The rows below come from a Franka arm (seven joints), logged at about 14 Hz.
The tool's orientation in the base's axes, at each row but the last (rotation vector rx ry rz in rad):
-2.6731 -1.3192 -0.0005
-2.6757 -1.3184 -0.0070
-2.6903 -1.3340 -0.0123
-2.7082 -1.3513 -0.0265
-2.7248 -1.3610 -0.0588
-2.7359 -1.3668 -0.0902
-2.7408 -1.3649 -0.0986
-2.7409 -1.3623 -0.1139
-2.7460 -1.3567 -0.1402
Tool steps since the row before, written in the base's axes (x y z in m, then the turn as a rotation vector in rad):
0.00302 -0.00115 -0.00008 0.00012 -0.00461 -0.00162
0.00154 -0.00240 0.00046 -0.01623 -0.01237 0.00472
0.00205 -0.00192 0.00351 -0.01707 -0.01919 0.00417
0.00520 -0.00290 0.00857 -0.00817 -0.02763 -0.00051
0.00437 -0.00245 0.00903 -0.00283 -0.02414 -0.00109
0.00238 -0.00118 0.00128 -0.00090 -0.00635 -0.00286
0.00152 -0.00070 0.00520 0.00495 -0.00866 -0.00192
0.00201 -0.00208 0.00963 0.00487 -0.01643 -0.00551
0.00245 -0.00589 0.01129 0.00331 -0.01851 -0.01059
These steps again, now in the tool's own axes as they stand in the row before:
0.00093 0.00308 -0.00030 -0.00368 0.00308 0.00093
-0.00091 0.00259 -0.00090 -0.01932 -0.00604 -0.00537
-0.00003 0.00235 -0.00383 -0.02527 -0.00257 -0.00565
0.00140 0.00506 -0.00902 -0.02693 0.01000 -0.00225
0.00137 0.00434 -0.00927 -0.02099 0.01223 -0.00136
0.00060 0.00255 -0.00135 -0.00584 0.00321 0.00220
0.00084 0.00142 -0.00521 -0.00407 0.00923 0.00117
0.00054 0.00250 -0.00973 -0.01064 0.01398 0.00393
-0.00186 0.00521 -0.01173 -0.01380 0.01414 0.00868

